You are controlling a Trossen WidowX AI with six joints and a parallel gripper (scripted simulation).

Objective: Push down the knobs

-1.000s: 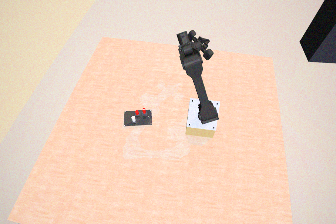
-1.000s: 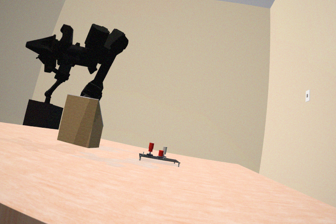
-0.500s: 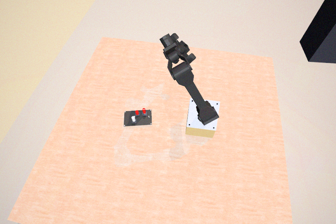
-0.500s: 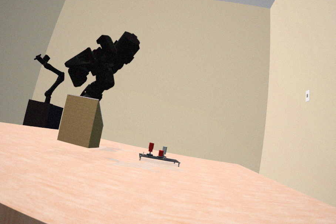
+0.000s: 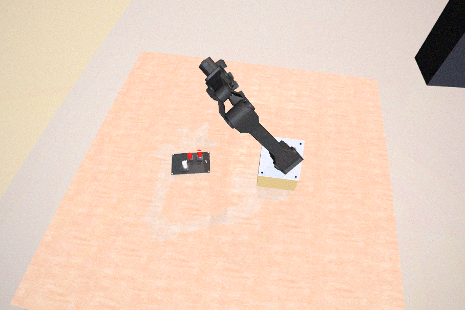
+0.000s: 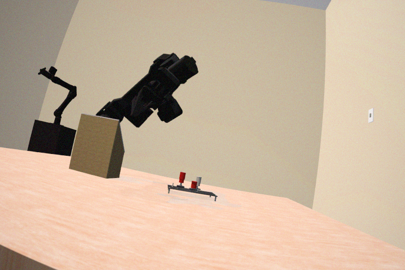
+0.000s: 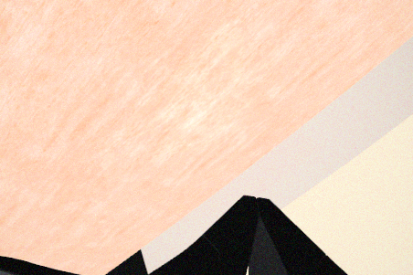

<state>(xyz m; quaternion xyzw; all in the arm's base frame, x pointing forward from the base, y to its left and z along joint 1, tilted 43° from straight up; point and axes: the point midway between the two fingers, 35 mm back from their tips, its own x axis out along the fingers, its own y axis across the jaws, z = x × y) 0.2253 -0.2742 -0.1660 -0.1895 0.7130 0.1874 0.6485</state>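
Right now the red knob is 12 cm ahead of my gripper tip, 28 cm to the left of it and 12 cm below it.
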